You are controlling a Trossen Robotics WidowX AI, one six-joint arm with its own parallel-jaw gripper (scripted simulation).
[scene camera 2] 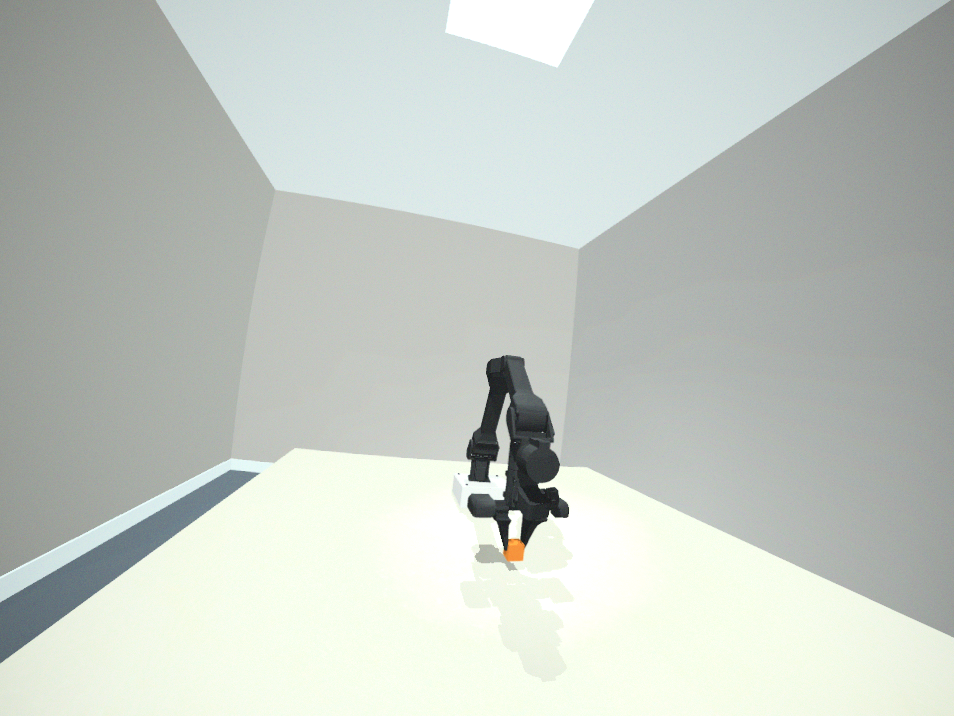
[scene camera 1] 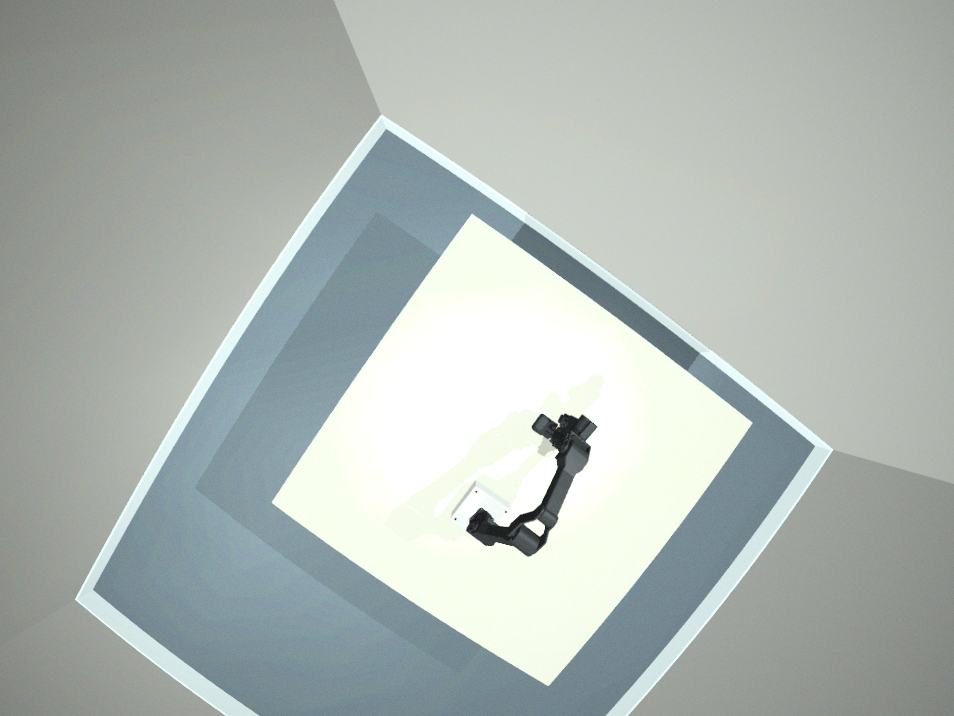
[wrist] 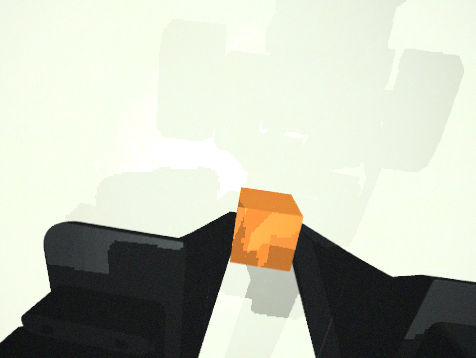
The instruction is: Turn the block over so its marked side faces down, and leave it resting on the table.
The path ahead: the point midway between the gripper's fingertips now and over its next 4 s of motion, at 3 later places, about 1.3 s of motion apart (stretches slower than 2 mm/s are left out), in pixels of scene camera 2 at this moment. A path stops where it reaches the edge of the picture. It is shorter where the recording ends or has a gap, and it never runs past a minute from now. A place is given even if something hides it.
The gripper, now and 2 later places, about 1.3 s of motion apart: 513,549; 515,554; 516,561
